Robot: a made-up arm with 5 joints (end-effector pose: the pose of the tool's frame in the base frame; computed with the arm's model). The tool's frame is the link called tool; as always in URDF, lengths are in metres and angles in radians. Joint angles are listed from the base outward.
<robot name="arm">
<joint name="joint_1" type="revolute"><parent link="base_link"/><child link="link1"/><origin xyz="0 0 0.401" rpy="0 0 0"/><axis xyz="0 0 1"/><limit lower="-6.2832" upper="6.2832"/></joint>
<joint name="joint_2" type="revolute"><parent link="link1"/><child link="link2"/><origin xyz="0 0 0" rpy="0 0 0"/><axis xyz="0 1 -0.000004"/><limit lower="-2.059" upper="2.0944"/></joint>
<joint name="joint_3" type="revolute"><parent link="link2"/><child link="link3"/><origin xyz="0.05 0 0.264" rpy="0 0 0"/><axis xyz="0 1 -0.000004"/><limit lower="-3.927" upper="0.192"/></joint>
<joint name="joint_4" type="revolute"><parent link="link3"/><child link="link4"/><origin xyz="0.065 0 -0.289" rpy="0 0 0"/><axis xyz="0 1 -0.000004"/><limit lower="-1.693" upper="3.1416"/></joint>
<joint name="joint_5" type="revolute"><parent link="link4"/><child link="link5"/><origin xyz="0.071 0 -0.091" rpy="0 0 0"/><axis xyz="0 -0.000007 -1"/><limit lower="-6.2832" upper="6.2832"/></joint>
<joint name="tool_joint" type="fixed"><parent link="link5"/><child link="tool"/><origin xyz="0 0 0" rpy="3.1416 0 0"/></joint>
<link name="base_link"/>
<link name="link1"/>
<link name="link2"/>
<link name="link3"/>
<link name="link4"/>
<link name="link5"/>
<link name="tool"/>
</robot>
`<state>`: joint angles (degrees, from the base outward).
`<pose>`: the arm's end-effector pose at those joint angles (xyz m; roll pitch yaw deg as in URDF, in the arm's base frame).
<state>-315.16 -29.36 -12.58 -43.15 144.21</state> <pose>0.1790 0.1780 0.5470 -98.36 53.92 -51.93</pose>
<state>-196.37 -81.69 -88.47 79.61 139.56</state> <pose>0.1711 -0.0503 0.8564 -89.15 49.56 74.28</pose>
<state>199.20 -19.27 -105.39 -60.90 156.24</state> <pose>-0.0768 -0.0268 0.9682 2.25 -5.09 175.34</pose>
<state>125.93 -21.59 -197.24 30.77 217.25</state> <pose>0.2145 -0.2960 0.9294 -4.90 -6.41 163.45</pose>
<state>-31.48 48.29 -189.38 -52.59 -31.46</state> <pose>0.2309 -0.1414 0.8767 -7.24 11.64 116.32</pose>
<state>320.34 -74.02 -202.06 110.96 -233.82</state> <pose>-0.4356 0.3611 0.5327 -12.10 8.72 -94.41</pose>
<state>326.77 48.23 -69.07 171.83 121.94</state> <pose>0.2405 -0.1576 0.3378 25.20 -14.87 -94.63</pose>
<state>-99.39 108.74 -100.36 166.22 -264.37</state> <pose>-0.0289 -0.1745 0.0574 5.37 -0.53 176.22</pose>
